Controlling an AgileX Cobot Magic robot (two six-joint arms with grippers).
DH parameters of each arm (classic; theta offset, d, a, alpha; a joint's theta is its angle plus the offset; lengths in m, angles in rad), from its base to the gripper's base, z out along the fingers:
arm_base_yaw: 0 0.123 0 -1.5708
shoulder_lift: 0.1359 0 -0.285 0
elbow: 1.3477 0 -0.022 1.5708
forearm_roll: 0 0.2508 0 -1.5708
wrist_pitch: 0 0 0.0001 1.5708
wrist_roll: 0 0.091 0 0
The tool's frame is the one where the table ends.
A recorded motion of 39 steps. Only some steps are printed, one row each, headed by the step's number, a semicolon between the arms.
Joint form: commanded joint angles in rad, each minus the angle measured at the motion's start. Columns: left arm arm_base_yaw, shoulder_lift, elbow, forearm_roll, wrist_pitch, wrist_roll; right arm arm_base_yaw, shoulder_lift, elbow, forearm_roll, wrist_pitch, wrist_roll.
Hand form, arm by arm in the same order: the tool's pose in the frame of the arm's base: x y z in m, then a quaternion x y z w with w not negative. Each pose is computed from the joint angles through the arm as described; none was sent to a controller.
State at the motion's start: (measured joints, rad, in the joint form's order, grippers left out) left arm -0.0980 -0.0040 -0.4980 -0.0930 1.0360 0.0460; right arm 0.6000 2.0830 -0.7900 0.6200 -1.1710 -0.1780
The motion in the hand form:
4: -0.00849 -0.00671 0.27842 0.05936 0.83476 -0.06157 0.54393; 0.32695 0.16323 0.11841 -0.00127 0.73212 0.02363 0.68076
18: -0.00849 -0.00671 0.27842 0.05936 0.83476 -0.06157 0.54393; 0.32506 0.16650 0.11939 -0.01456 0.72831 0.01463 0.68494
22: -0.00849 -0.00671 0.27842 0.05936 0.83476 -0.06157 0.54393; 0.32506 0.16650 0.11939 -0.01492 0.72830 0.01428 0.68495
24: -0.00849 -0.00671 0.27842 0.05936 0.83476 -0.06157 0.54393; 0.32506 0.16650 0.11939 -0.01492 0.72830 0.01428 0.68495
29: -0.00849 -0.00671 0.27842 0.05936 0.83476 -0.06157 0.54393; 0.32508 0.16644 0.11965 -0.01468 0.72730 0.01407 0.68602
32: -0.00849 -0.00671 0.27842 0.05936 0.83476 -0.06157 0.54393; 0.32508 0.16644 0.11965 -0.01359 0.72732 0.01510 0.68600
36: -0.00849 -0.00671 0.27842 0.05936 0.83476 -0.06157 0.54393; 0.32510 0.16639 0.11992 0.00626 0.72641 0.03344 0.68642
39: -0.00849 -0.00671 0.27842 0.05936 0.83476 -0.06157 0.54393; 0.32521 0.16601 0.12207 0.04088 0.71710 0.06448 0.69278
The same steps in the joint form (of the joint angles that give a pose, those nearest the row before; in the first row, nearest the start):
4: 0.0040 -0.0270 0.0040 -0.0030 -0.0080 -0.0020; -0.0050 0.0010 -0.0140 -0.0120 -0.0110 -0.0020
18: 0.0040 -0.0270 0.0040 -0.0030 -0.0080 -0.0020; 0.0070 0.0010 -0.0140 -0.0070 -0.0230 -0.0350
22: 0.0040 -0.0270 0.0040 -0.0030 -0.0080 -0.0020; 0.0070 0.0010 -0.0140 -0.0070 -0.0230 -0.0360
24: 0.0040 -0.0270 0.0040 -0.0030 -0.0080 -0.0020; 0.0070 0.0010 -0.0140 -0.0070 -0.0230 -0.0360
29: 0.0040 -0.0270 0.0040 -0.0030 -0.0080 -0.0020; 0.0070 0.0010 -0.0140 -0.0070 -0.0260 -0.0360
32: 0.0040 -0.0270 0.0040 -0.0030 -0.0080 -0.0020; 0.0070 0.0010 -0.0140 -0.0070 -0.0260 -0.0330
36: 0.0040 -0.0270 0.0040 -0.0030 -0.0080 -0.0020; 0.0070 0.0010 -0.0140 -0.0070 -0.0290 0.0210
39: 0.0040 -0.0270 0.0040 -0.0030 -0.0080 -0.0020; 0.0070 0.0010 -0.0140 -0.0080 -0.0530 0.1140

